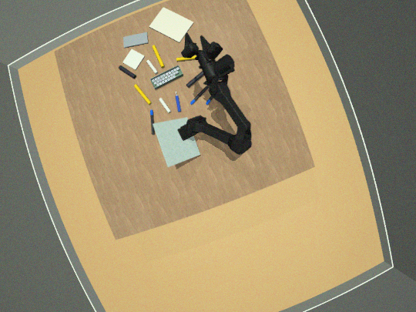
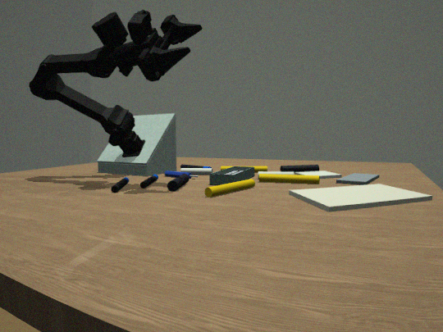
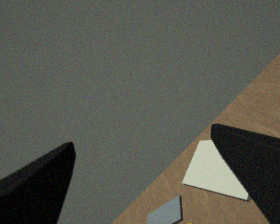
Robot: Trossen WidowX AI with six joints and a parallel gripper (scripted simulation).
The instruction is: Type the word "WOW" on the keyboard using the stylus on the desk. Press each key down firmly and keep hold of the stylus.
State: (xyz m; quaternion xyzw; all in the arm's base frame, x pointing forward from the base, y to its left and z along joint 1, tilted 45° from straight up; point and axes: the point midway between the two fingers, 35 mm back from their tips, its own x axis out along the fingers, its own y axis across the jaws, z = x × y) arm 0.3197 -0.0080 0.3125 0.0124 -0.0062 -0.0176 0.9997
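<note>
My gripper tip is 12 cm past the blue stylus, 19 cm to the right of it and 32 cm above it. From my gripper tip the other things lie so: thin stylus tip (9 cm behind, 18 cm to the left, 32 cm below); white slab (32 cm ahead, 3 cm to the left, 32 cm below); grey slab (33 cm ahead, 27 cm to the left, 32 cm below).
</note>
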